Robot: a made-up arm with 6 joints.
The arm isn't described. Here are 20 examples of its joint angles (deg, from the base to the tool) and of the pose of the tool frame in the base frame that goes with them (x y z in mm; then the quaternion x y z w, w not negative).
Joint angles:
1: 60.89 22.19 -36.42 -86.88 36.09 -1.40
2: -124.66 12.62 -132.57 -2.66 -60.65 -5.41
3: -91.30 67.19 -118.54 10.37 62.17 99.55
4: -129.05 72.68 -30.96 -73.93 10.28 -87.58
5: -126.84 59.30 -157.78 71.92 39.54 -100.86
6: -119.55 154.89 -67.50 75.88 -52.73 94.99
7: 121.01 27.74 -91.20 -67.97 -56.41 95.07
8: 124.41 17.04 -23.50 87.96 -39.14 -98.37
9: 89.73 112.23 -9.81 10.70 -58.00 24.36
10: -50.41 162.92 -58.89 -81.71 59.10 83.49
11: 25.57 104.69 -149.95 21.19 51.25 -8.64
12: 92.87 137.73 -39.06 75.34 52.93 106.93
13: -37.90 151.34 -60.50 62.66 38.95 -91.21
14: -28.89 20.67 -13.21 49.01 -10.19 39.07
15: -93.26 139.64 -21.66 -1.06 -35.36 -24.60
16: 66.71 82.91 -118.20 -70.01 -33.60 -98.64
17: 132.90 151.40 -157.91 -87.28 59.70 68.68
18: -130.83 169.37 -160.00 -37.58 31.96 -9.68
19: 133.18 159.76 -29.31 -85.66 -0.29 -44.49
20: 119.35 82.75 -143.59 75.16 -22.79 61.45
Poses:
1: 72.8 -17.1 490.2 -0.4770 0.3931 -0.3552 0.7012
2: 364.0 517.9 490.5 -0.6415 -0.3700 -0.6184 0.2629
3: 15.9 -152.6 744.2 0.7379 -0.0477 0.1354 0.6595
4: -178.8 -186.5 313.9 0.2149 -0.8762 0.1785 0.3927
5: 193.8 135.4 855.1 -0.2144 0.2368 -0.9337 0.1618
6: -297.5 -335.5 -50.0 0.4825 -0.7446 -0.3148 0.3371
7: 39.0 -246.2 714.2 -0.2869 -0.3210 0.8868 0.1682
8: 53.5 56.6 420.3 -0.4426 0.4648 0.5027 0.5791
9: 20.3 262.1 143.6 -0.4201 0.8000 0.3295 0.2736
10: 121.7 -309.4 -93.9 -0.3445 -0.7907 0.3860 0.3274
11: 352.4 206.7 727.7 -0.2238 0.6646 0.2824 0.6546
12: -107.8 271.8 40.6 -0.6366 -0.6237 0.4135 0.1864
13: 321.3 -163.7 -57.9 0.0665 0.9454 0.3127 0.0628
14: 49.6 -45.4 364.4 0.6031 0.3154 0.3190 0.6596
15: -12.9 -249.6 -4.2 0.5540 0.8255 -0.0900 0.0595
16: 42.8 258.1 807.2 -0.1625 -0.3635 -0.6351 0.6618
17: -369.7 552.1 383.4 -0.4548 0.5127 0.3811 0.6205
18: -506.1 -525.3 133.2 -0.6538 -0.5604 0.4953 0.1149
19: -102.8 109.5 -78.2 0.7121 0.6327 0.0056 0.3043
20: -22.4 131.5 893.7 -0.2080 -0.1259 -0.7885 0.5649
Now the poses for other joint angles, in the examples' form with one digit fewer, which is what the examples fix.
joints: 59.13 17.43 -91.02 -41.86 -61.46 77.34
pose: -249 -278 663 -0.272 -0.357 0.679 0.581
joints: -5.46 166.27 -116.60 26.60 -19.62 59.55
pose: 669 -82 -16 0.630 0.572 0.283 0.442
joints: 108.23 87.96 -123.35 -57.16 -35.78 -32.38
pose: -142 241 816 -0.209 -0.270 0.258 0.904
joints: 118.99 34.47 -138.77 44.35 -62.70 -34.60
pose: 294 -375 686 0.623 -0.003 0.729 0.282
